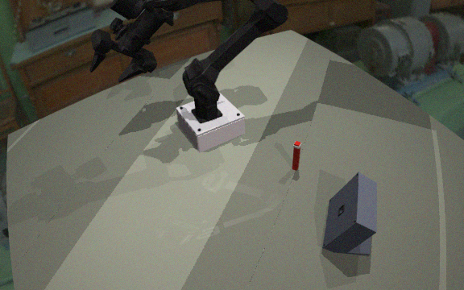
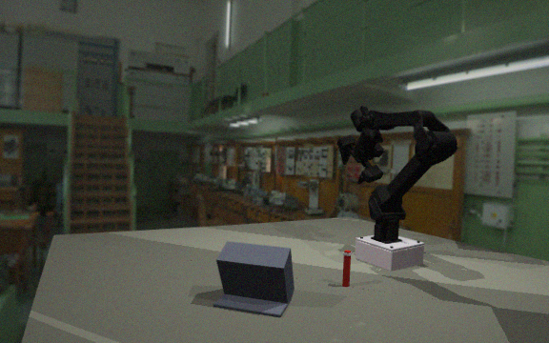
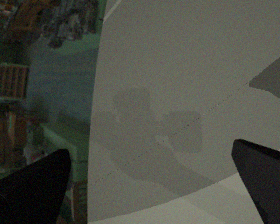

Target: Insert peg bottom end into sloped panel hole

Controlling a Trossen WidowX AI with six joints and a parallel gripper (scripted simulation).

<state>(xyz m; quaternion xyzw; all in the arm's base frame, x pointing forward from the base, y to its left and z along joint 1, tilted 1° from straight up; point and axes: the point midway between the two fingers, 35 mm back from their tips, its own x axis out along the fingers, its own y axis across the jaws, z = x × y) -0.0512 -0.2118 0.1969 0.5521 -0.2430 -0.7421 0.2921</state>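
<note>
Right now my gripper tip is 35 cm to the right of the red square peg, 29 cm short of it and 18 cm above it. Also, from my gripper tip: sloped dark grey-blue panel 51 cm ahead, 35 cm to the left, 19 cm below; then thin base plate 53 cm ahead, 36 cm to the left, 24 cm below.
</note>
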